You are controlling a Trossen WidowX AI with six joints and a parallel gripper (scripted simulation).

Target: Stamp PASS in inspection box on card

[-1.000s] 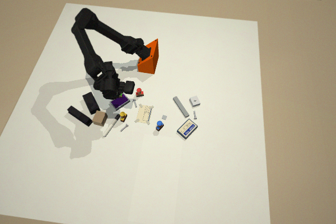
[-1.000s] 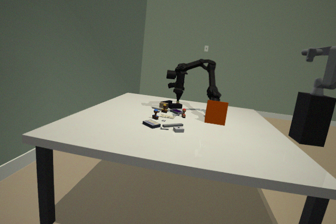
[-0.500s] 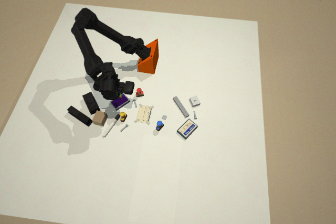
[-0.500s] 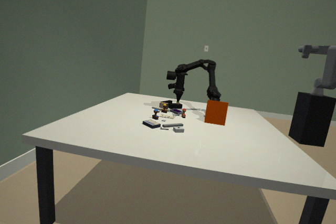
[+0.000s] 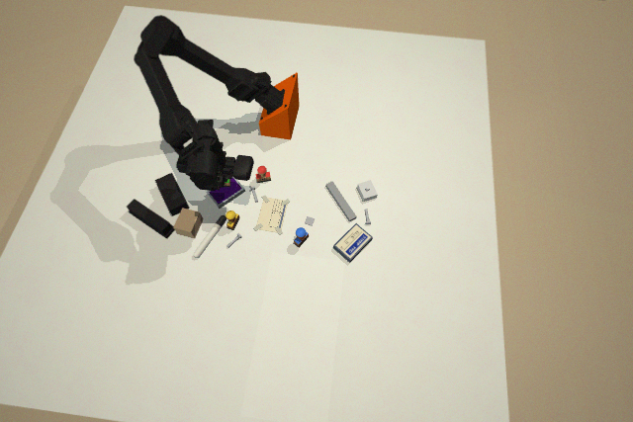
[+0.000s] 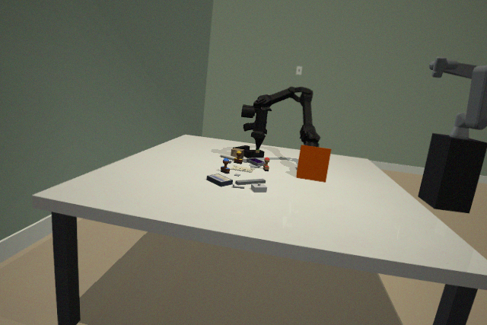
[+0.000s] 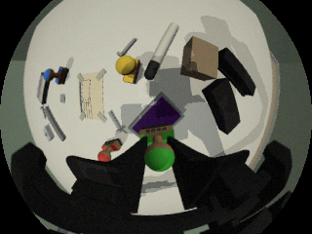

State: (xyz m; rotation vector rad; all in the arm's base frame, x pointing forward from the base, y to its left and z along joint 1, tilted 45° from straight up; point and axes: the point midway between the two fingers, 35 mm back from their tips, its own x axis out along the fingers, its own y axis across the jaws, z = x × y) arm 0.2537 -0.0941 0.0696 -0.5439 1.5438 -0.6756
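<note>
My gripper tip is now 7 cm above the purple ink pad. Also, from my gripper tip: green-knobbed stamp right at my gripper tip; then red-knob stamp 6 cm behind, 10 cm to the left, 6 cm below; then yellow stamp 9 cm ahead, 4 cm to the left, 6 cm below.
</note>
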